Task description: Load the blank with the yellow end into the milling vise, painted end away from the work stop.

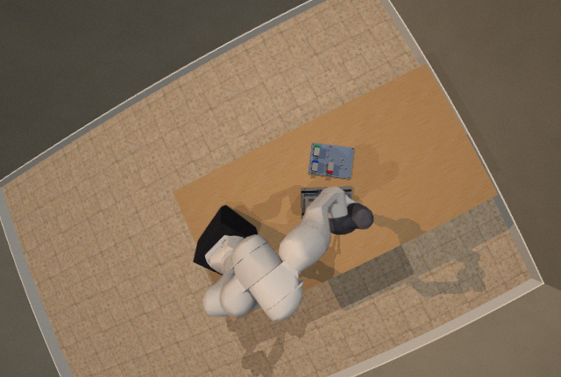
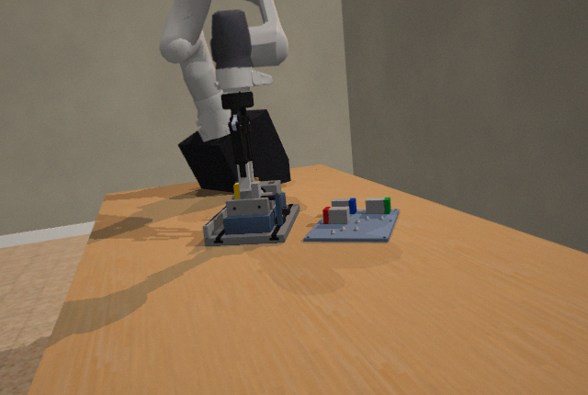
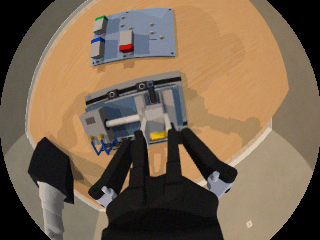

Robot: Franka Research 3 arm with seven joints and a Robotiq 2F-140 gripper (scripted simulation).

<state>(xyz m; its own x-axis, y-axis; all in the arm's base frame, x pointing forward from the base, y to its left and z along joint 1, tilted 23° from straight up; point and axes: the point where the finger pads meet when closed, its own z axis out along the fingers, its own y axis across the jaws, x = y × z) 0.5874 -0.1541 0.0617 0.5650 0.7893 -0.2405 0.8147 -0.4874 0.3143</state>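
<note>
Now: the yellow-ended blank 4 cm below my hand. From my hand the other things lie so: infeed plate (12 cm ahead, 22 cm to the left, 14 cm below); red-ended blank (9 cm ahead, 19 cm to the left, 12 cm below); blue-ended blank (2 cm ahead, 26 cm to the left, 12 cm below).
</note>
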